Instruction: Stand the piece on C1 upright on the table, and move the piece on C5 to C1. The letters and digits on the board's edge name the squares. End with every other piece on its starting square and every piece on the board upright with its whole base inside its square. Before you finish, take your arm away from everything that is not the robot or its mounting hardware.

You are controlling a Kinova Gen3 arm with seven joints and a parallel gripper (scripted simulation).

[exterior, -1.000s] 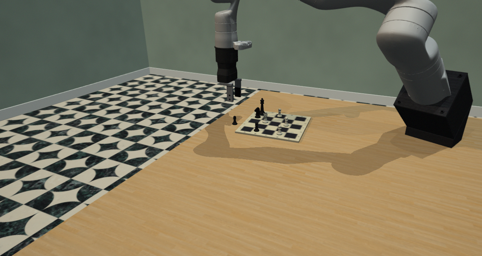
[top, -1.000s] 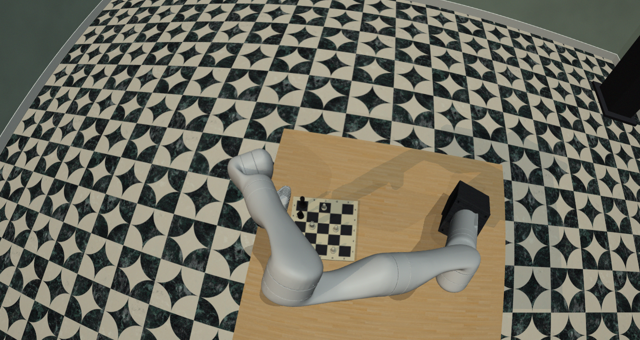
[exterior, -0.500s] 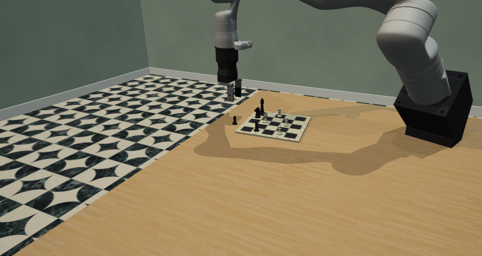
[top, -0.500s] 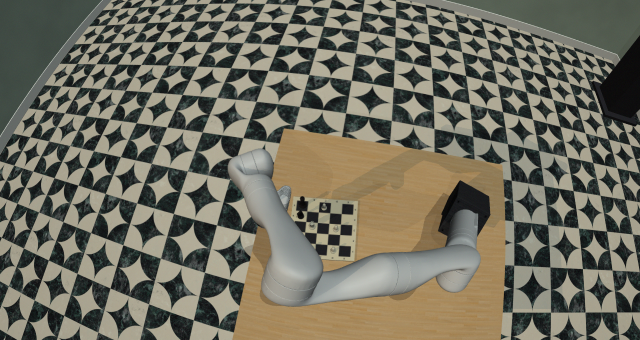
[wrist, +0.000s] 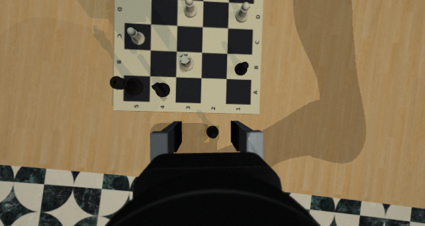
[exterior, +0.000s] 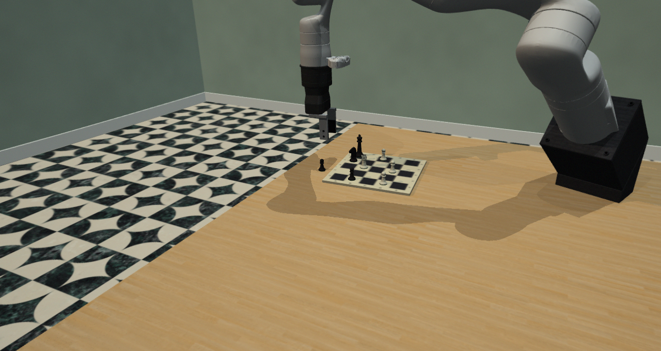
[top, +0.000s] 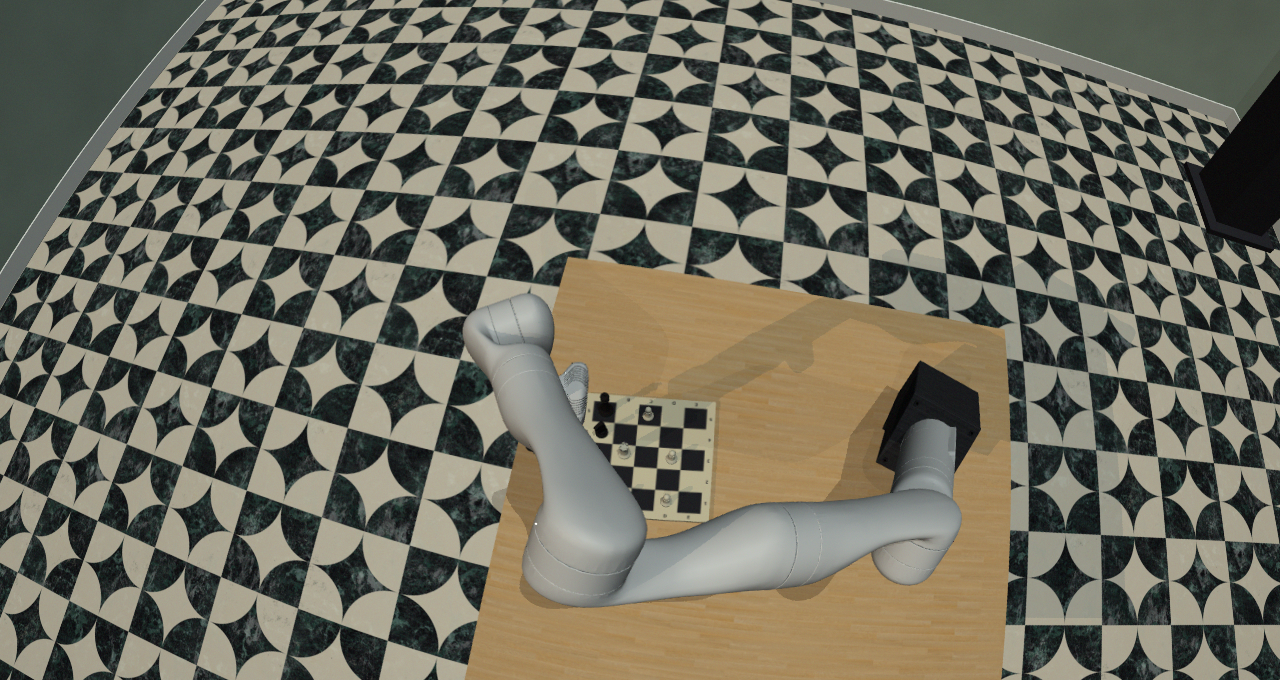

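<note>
My gripper is now 4 cm past the black king, 11 cm to the left of it and 7 cm above it. The rest, counted from my hand: black knight: 4 cm behind, 7 cm to the right, 9 cm below; then chessboard: 12 cm behind, 4 cm to the right, 11 cm below.
</note>
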